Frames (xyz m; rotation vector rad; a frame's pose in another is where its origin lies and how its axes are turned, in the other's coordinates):
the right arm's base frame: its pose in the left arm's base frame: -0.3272 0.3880 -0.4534 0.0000 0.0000 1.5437
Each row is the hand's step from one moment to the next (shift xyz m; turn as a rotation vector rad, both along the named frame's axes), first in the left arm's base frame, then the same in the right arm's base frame.
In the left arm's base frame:
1: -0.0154 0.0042 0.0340 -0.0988 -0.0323 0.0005
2: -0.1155 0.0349 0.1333 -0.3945 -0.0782 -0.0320
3: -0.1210 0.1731 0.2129 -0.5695 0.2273 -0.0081
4: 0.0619 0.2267 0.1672 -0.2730 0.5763 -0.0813
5: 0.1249 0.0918 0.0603 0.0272 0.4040 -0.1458
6: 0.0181 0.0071 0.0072 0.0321 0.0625 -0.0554
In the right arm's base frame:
1: 0.0038 0.0155 0.0340 -0.0350 0.0979 0.0005
2: 0.0318 0.1164 0.1333 -0.0889 0.3922 -0.0320
3: 0.1698 0.1256 0.2129 0.2118 0.5754 -0.0081
4: 0.2283 -0.0557 0.1672 0.5687 0.2885 -0.0813
5: 0.0952 -0.1224 0.0603 0.4046 -0.0162 -0.1458
6: 0.0076 -0.0179 0.0072 0.0633 -0.0304 -0.0554

